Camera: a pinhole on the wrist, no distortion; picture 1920 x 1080 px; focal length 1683.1 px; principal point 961.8 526.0 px. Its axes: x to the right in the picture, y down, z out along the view. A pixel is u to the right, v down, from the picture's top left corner.
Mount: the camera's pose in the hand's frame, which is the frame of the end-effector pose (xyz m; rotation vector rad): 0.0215 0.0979 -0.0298 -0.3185 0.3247 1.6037
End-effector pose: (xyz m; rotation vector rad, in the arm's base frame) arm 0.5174 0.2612 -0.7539 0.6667 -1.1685 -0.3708
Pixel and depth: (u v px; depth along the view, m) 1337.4 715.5 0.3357
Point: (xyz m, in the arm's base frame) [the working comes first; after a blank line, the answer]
In the camera's frame: 0.0749 0.0378 0.3357

0.2568 0.4272 -0.5179
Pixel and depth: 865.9 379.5 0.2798
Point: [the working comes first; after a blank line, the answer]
In the camera's frame: -0.0159 -0.0244 0.2798

0.3036 0.3151 -0.5398
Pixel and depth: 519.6 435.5 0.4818
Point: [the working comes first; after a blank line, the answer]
In the camera's frame: -0.1266 -0.0259 0.4818

0.0942 0.2295 -0.4960
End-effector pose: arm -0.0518 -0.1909 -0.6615 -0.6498 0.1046 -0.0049
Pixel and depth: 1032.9 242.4 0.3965
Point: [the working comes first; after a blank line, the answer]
In the camera's frame: 0.0167 -0.0668 0.3965

0.0566 0.2212 -0.5765
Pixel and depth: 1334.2 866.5 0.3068
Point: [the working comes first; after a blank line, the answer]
In the camera's frame: 0.0679 0.0621 0.3068

-0.0837 0.1688 -0.6462
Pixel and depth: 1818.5 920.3 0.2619
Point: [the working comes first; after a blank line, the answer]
In the camera's frame: 0.1333 0.0614 0.2619

-0.0941 0.1620 -0.7246
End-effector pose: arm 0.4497 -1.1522 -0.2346 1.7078 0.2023 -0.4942
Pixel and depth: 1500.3 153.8 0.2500
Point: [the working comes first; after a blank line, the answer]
In the camera's frame: 0.0800 -0.0553 0.2500

0.5867 -1.3792 -0.0416
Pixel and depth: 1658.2 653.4 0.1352
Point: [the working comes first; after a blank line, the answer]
In the camera's frame: 0.0559 0.0102 0.1352

0.5219 -1.2641 -0.0660
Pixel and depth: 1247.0 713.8 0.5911
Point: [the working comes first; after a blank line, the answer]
In the camera's frame: 0.1002 0.0660 0.5911

0.4697 -1.6893 0.1054
